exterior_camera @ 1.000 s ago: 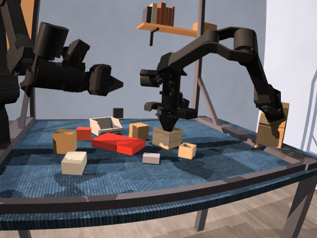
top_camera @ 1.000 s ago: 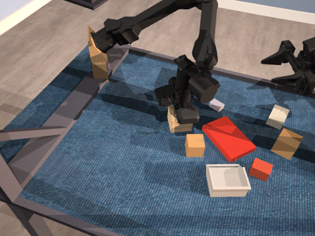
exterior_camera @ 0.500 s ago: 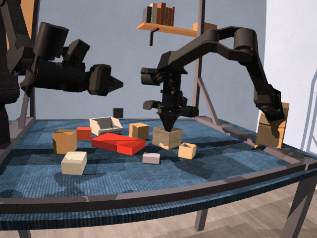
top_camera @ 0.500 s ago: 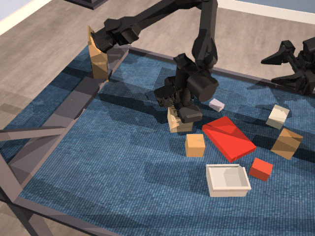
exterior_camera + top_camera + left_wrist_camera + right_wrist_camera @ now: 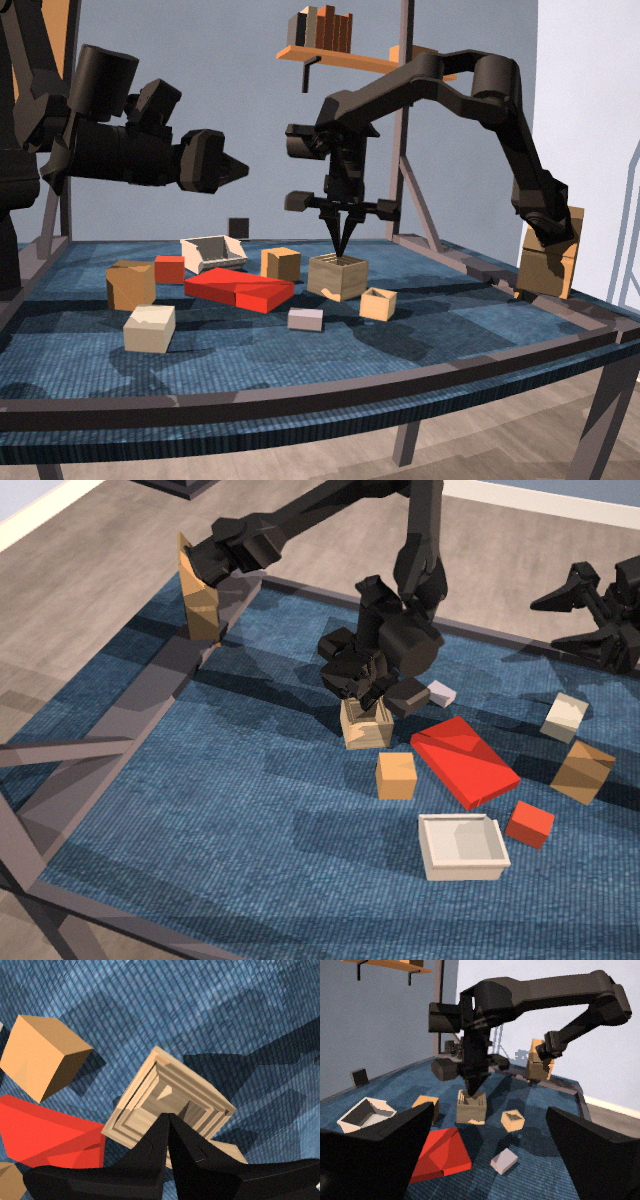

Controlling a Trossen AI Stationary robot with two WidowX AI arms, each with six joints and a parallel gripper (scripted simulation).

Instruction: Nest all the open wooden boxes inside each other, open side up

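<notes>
My left gripper is now 150 mm short of the lavender block, 90 mm above it and 80 mm to the left of it. Round my left hand: beige block (290 mm to the right, 190 mm ahead, 80 mm below); then flat red block (170 mm to the right, 80 mm below, 20 mm ahead); then red cube (290 mm to the right, 80 mm below, 50 mm behind).
Now: the red cube 220 mm behind my right hand, 190 mm below it and 60 mm to the right of it. Also, from my right hand: beige block 190 mm below, 60 mm to the right, 20 mm ahead; then flat red block 200 mm below, 150 mm behind, 60 mm to the left; then lavender block 200 mm below, 140 mm to the left, 20 mm behind.
</notes>
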